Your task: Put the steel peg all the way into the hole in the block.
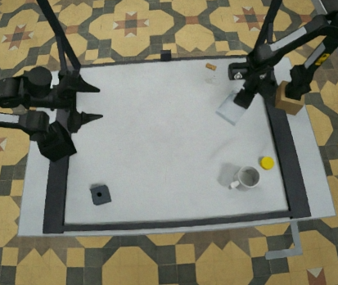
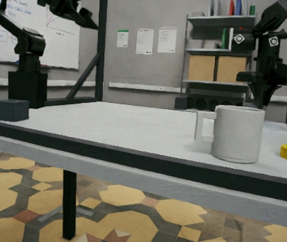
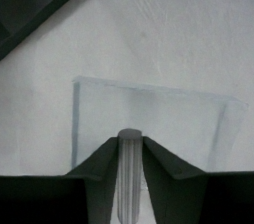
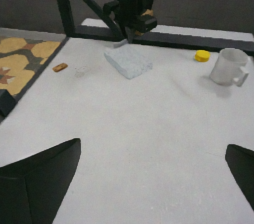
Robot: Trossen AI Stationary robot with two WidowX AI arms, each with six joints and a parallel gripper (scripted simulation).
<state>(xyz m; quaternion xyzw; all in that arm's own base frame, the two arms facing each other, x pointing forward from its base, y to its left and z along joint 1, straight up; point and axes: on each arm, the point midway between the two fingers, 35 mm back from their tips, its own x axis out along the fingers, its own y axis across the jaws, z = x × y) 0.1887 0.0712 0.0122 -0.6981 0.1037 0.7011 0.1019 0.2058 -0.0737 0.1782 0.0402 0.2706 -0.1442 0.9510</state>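
My left gripper is now 90 mm above the plate and 30 mm to the left of it. From my left hand the other things lie so: yellow disc (270 mm ahead, 90 mm below, 10 mm to the left); then white mug (310 mm ahead, 100 mm to the right, 60 mm below); then steel peg (30 mm below, 20 mm to the right, 20 mm behind).
Right now the steel peg is 50 mm behind my right hand, 540 mm to the left of it and 230 mm below it. The rest, counted from my right hand: dark block 220 mm ahead, 70 mm to the right, 270 mm below; white mug 280 mm ahead, 460 mm to the left, 260 mm below; plate 30 mm behind, 530 mm to the left, 290 mm below.
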